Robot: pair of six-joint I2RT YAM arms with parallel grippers.
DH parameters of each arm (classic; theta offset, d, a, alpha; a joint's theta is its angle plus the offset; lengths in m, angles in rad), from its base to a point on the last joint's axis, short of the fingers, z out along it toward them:
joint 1: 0 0.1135 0.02 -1.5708
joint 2: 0 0 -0.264 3.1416
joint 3: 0.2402 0 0.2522 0
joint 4: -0.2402 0 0.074 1.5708
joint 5: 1.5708 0 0 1.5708
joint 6: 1.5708 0.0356 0 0
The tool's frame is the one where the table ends.
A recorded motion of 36 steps. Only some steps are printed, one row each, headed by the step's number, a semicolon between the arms.
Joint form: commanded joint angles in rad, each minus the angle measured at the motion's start. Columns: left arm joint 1, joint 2, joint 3, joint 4, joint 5, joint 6; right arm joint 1, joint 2, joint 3, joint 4, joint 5, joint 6.
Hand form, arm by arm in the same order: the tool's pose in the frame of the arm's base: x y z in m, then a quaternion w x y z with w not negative. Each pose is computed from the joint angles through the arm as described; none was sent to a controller.
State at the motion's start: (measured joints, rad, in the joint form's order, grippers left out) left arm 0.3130 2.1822 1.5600 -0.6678 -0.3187 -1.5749; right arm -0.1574 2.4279 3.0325 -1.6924 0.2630 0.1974
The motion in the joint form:
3: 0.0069 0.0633 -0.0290 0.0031 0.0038 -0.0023; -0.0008 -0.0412 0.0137 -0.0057 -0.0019 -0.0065
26: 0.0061 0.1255 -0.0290 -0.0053 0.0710 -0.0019; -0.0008 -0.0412 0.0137 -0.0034 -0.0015 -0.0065
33: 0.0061 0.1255 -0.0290 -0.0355 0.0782 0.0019; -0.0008 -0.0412 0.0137 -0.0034 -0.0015 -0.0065
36: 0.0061 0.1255 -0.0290 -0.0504 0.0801 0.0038; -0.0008 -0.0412 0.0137 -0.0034 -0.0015 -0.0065
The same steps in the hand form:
3: 0.4045 0.1456 0.0986 0.16819 -0.80758 0.56083 0.07068; 0.4174 -0.0759 0.3985 0.26275 0.19984 0.93611 -0.12132
26: 0.4030 0.1423 0.0724 0.12105 -0.80888 0.57176 0.06442; 0.4176 -0.0759 0.3986 0.26385 0.19998 0.93576 -0.12146
33: 0.4000 0.1411 0.0720 0.10679 -0.80761 0.57566 0.07061; 0.4176 -0.0759 0.3986 0.26385 0.19998 0.93576 -0.12146
36: 0.3984 0.1405 0.0718 0.10021 -0.80686 0.57743 0.07430; 0.4176 -0.0759 0.3986 0.26385 0.19998 0.93576 -0.12146

